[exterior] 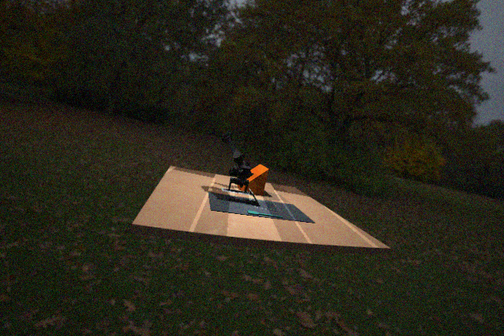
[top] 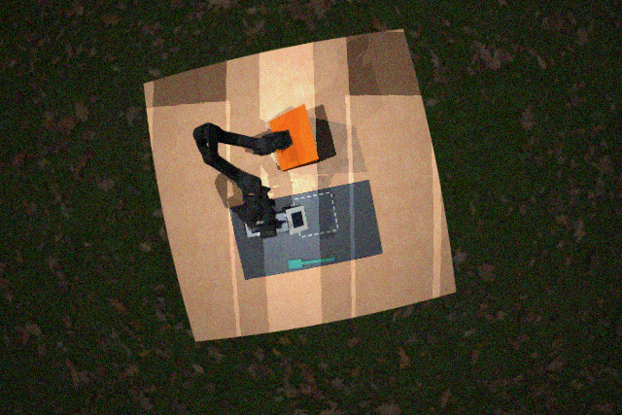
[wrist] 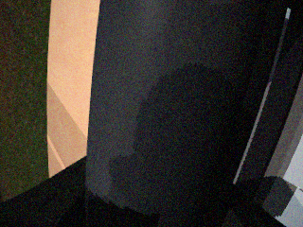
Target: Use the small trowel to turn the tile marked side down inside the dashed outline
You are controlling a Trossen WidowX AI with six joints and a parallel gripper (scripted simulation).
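Now: gripper tip 11 cm to the right of the white tile, 7 cm above it and 1 cm past it. Also, from my gripper tip: teal trowel (19 cm ahead, 10 cm below, 8 cm to the left); dark grey mat (13 cm below, 12 cm to the left, 6 cm ahead).
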